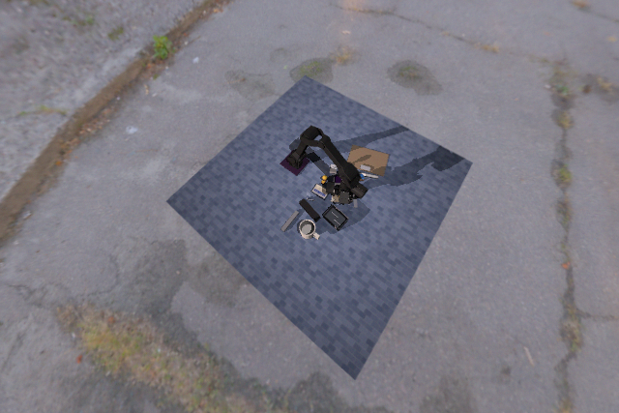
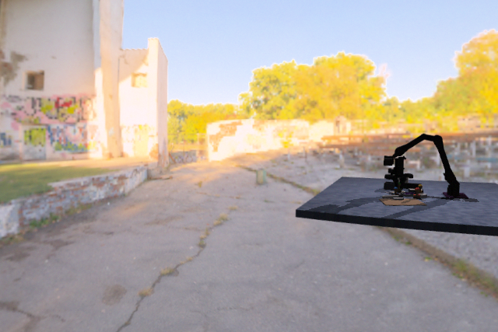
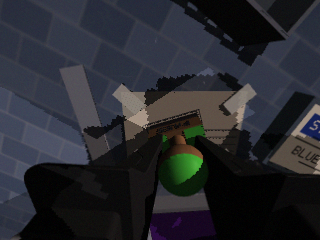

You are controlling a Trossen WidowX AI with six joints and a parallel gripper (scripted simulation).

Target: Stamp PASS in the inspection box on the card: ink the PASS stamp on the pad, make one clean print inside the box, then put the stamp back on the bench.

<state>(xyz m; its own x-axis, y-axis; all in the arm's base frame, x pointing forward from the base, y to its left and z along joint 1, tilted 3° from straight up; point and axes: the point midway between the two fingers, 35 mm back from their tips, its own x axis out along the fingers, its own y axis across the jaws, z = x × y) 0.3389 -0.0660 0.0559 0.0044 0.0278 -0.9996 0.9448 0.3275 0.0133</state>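
Right now my gripper tip is 3 cm above the cream card and 1 cm past it. The rest, counted from my gripper tip: grey strip (6 cm ahead, 5 cm to the left, 2 cm below); dark tray (13 cm to the right, 2 cm ahead, 1 cm below); ink pad (9 cm to the left, 5 cm behind, 2 cm below).
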